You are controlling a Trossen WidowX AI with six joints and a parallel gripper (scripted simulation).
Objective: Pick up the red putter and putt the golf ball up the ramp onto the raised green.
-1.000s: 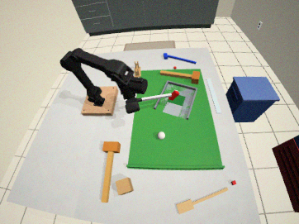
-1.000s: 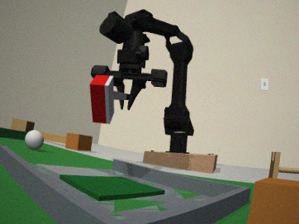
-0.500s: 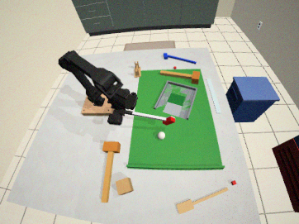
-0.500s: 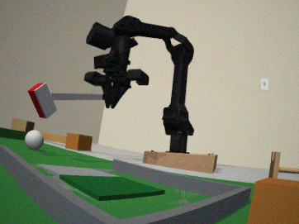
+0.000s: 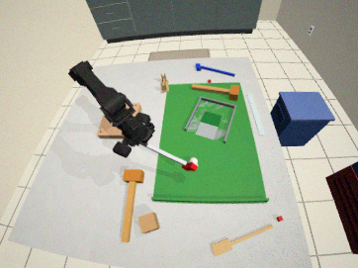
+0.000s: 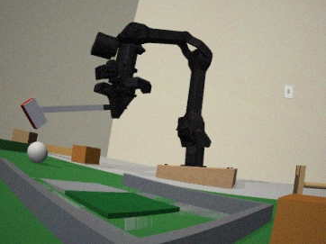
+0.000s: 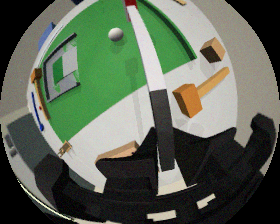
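The red putter lies 120 mm ahead of my gripper tip, 20 mm to the right of it and 10 mm below it. Round my gripper tip: wooden cube 100 mm ahead, 280 mm to the right, 110 mm below; then green mat 270 mm ahead, 200 mm to the left, 140 mm below; then white golf ball 230 mm ahead, 120 mm below.
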